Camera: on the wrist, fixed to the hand. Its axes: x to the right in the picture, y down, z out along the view.
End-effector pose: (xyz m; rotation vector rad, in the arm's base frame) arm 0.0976 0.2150 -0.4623 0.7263 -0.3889 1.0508
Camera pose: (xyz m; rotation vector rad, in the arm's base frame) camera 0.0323 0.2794 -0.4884 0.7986 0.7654 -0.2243
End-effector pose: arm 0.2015 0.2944 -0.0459 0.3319 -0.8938 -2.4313
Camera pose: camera 0.2580 0.2178 -0.0512 -1.3953 0.5965 1.7856
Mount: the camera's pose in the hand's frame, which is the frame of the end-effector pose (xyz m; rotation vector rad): -0.0045 0.0679 -0.0668 0.3830 0.4884 -1.5428
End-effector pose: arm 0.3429 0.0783 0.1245 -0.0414 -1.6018 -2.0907
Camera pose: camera 0.3924 0.0067 0.1635 -1.6607 1.3316 1.6335
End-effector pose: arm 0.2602 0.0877 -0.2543 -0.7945 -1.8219 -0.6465
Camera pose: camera 0.3522 0.0812 -0.2299 1.1235 -1.7155 -1.1966
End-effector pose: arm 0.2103 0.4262 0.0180 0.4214 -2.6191 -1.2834
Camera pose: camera 0.2229 0.4180 0.1122 -2.4548 1.6642 0.5352
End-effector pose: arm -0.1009 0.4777 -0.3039 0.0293 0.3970 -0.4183
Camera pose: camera -0.1021 0.5488 -0.3674 0.2054 0.7749 -2.0344
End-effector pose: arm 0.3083 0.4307 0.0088 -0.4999 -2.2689 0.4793
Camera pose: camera 0.3745 0.4989 0.0169 1.1544 -1.4285 -0.0522
